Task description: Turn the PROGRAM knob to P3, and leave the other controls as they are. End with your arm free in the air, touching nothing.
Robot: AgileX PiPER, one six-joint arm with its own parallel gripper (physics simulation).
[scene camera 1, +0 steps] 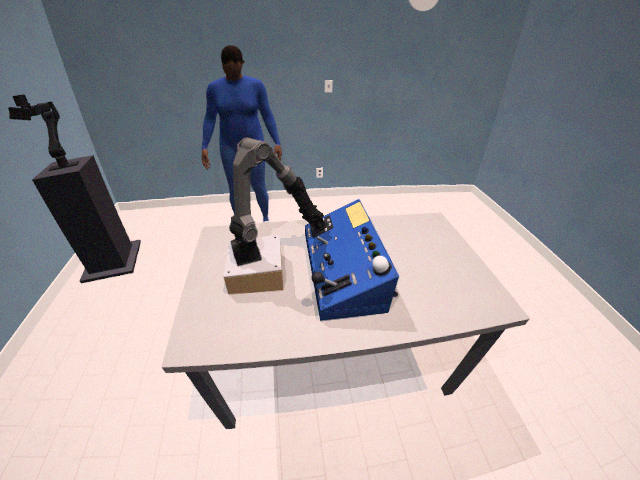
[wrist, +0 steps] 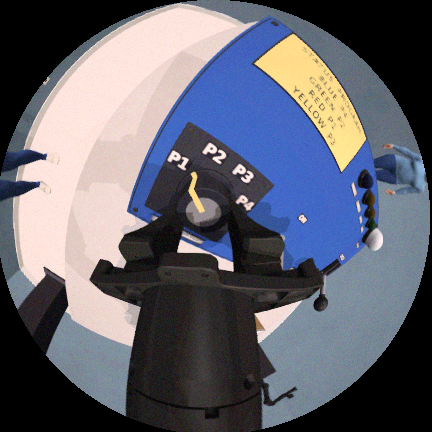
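The PROGRAM knob (wrist: 203,213) is a dark round knob with a grey top and a yellow pointer, on a dark plate (wrist: 162,187) marked P1, P2, P3 and P4. The pointer's outer end lies nearest P1, slightly towards P2. My gripper (scene camera 1: 318,225) (wrist: 204,210) is shut on the knob, one finger on each side of it. In the scene view the gripper and its shadow hide the knob. The plate stands at the far left end of the sloped blue console (scene camera 1: 347,258) (wrist: 200,107).
The console also carries a yellow label (scene camera 1: 357,214) (wrist: 317,102), several dark domes, a white dome (scene camera 1: 380,264) (wrist: 374,239), a small joystick (scene camera 1: 327,256) and a slotted lever (scene camera 1: 317,277) (wrist: 320,302). A person (scene camera 1: 240,111) stands behind the table (scene camera 1: 232,330).
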